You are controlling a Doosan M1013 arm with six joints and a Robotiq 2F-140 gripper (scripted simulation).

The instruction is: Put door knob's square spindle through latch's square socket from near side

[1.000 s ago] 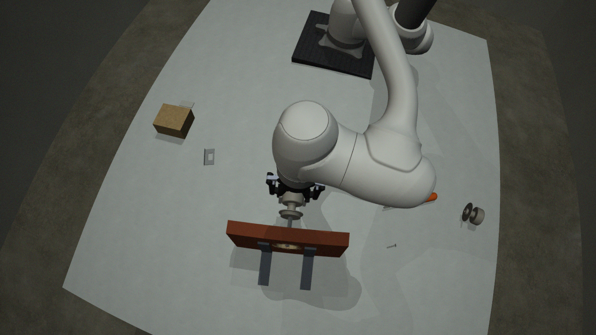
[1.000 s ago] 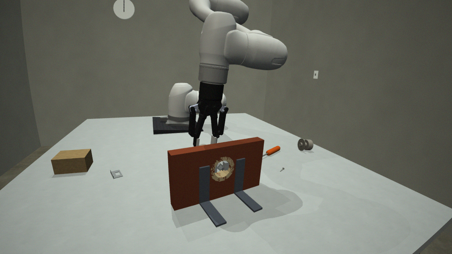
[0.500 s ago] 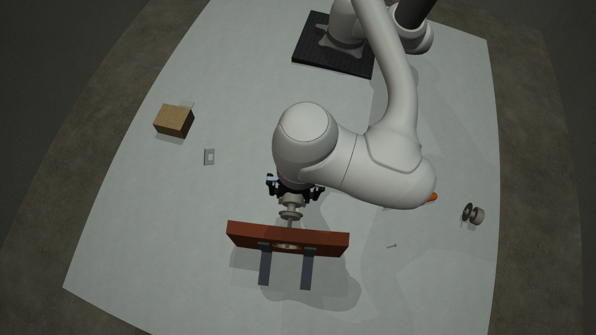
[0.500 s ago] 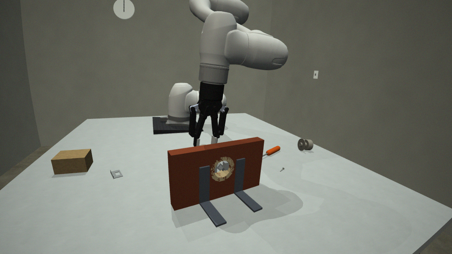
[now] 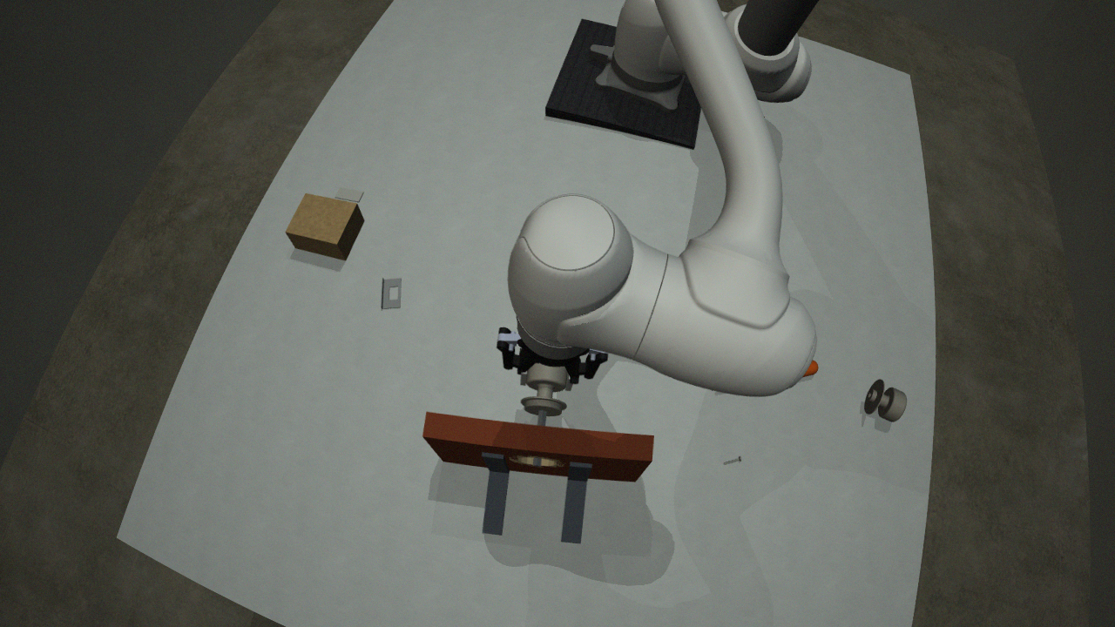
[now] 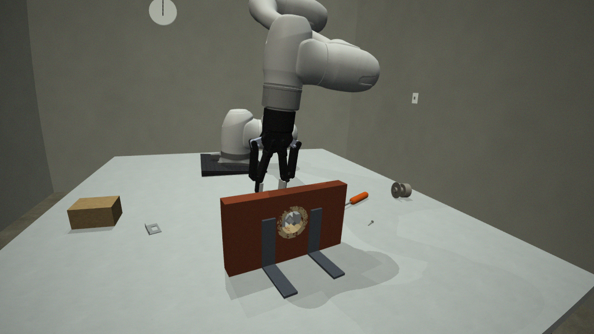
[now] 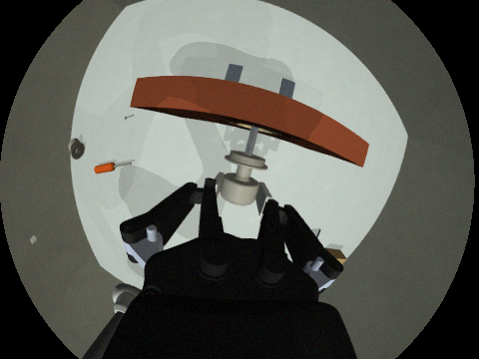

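My gripper is now 10 cm short of the square socket, 3 cm to the right of it and 3 cm above it. From my hand the other things lie so: cardboard box 14 cm behind, 51 cm to the right, 9 cm below; then red-brown wood panel 10 cm ahead, 3 cm to the left, 3 cm below; then orange-handled screwdriver 16 cm behind, 33 cm to the left, 11 cm below.
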